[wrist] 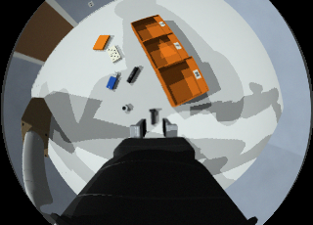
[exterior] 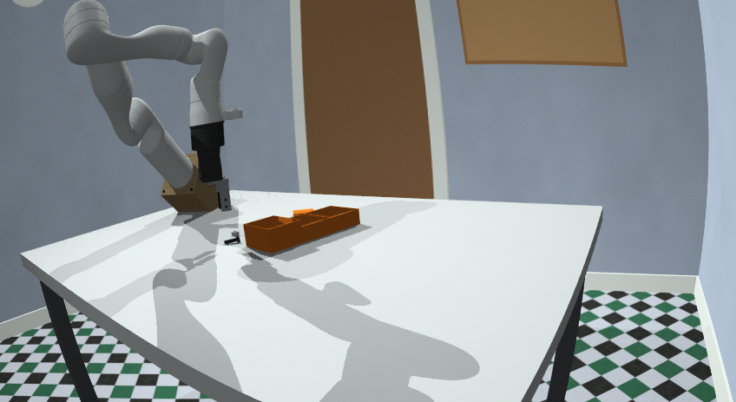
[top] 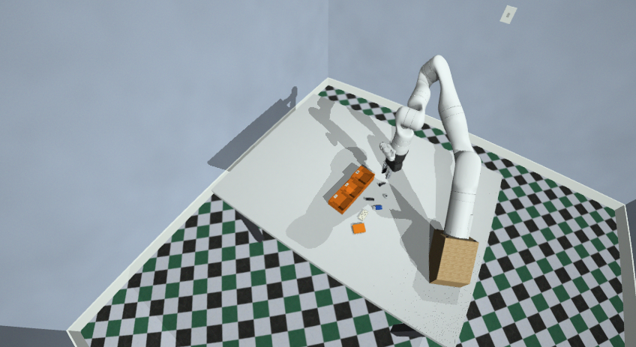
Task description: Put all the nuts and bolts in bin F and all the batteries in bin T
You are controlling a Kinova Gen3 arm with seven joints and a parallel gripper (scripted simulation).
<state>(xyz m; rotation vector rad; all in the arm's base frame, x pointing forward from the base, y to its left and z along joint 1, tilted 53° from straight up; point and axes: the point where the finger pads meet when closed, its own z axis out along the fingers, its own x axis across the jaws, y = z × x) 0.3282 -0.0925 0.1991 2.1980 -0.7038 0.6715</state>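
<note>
My hand is 10 mm to the right of the bolt and 90 mm above it. The rest, counted from my hand: orange bin (130 mm ahead, 100 mm to the left, 70 mm below); grey nut (30 mm behind, 70 mm to the left, 90 mm below); black cylinder (40 mm ahead, 110 mm to the left, 90 mm below).
</note>
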